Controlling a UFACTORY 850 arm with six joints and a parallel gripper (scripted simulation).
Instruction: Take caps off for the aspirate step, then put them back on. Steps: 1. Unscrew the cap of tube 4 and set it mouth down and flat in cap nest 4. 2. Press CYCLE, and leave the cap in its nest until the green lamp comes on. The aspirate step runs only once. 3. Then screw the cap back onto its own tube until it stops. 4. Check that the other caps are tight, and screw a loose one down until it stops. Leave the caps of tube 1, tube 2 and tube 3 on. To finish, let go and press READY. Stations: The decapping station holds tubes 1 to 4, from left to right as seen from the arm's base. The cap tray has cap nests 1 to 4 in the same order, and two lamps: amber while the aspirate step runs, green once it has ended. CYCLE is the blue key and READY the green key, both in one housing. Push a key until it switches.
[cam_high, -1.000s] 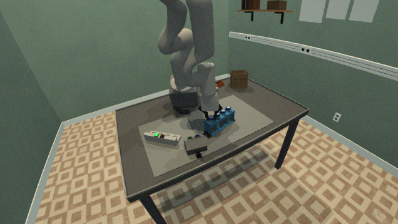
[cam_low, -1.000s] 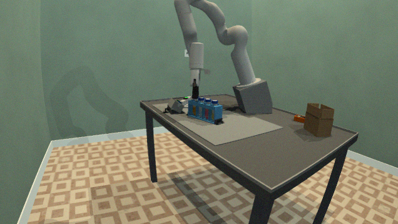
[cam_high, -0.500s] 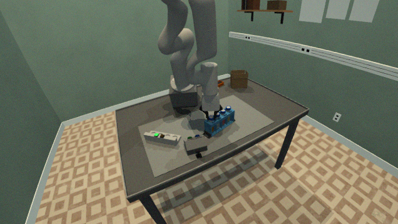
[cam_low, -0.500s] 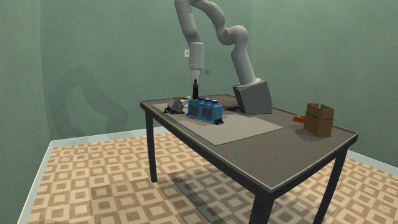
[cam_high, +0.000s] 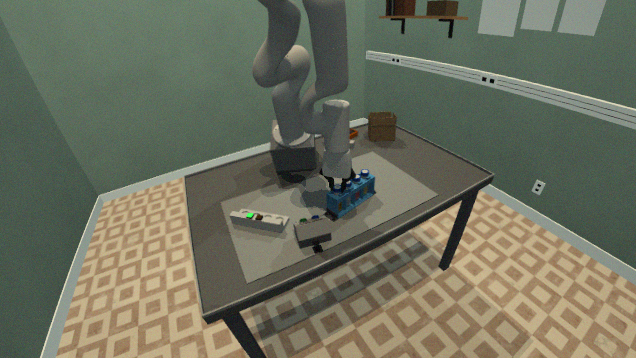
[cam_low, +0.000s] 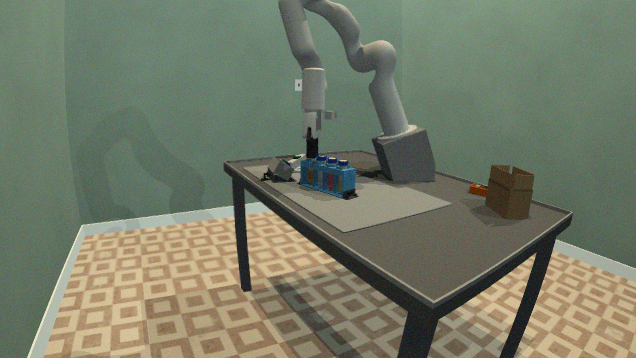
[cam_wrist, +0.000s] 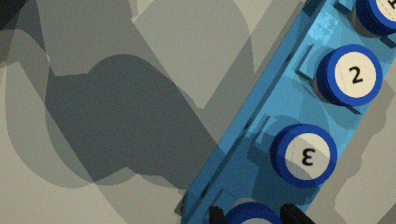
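Now: the blue cap marked 4 10 mm below my hand. From my hand the other things lie so: blue key 30 mm ahead, 130 mm to the right, 60 mm below; then green key 20 mm ahead, 170 mm to the right, 60 mm below; then grey key housing 40 mm ahead, 150 mm to the right, 80 mm below.
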